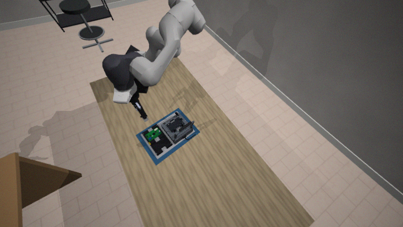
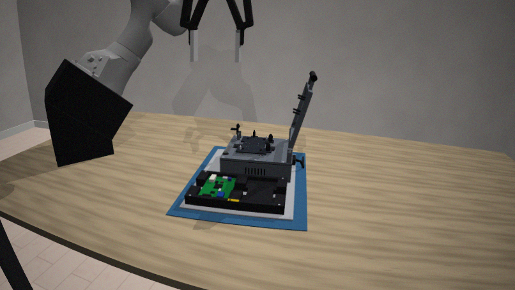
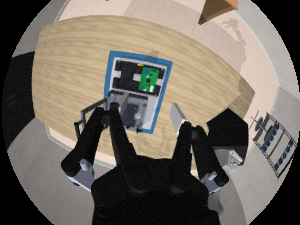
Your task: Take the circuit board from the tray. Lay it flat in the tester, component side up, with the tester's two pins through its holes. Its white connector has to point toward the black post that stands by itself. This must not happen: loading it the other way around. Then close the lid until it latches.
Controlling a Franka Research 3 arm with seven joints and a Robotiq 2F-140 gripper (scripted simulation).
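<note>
Right now the green circuit board is 31 cm below my hand. The rest, counted from my hand: tester lid (20 cm to the left, 15 cm below, 15 cm ahead).
</note>
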